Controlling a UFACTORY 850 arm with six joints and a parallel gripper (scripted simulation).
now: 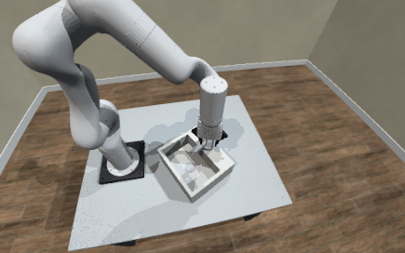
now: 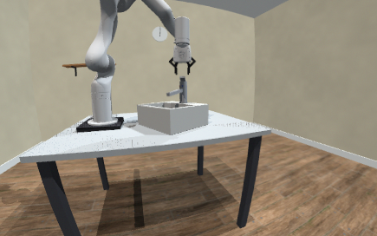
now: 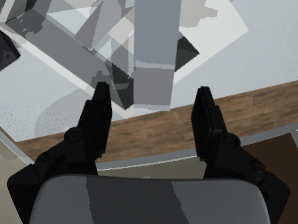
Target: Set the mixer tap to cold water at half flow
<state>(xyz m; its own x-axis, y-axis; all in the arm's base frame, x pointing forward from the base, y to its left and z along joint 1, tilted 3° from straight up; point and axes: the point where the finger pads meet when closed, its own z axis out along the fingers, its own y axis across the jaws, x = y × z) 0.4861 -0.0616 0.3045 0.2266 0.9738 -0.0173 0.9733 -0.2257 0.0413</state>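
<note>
The lever lies 10 mm ahead of my hand, 30 mm to the left of it and 40 mm below it. Also, from my hand: grey mixer tap (10 mm ahead, 60 mm to the left, 90 mm below); white sink basin (80 mm behind, 20 mm to the left, 270 mm below).
</note>
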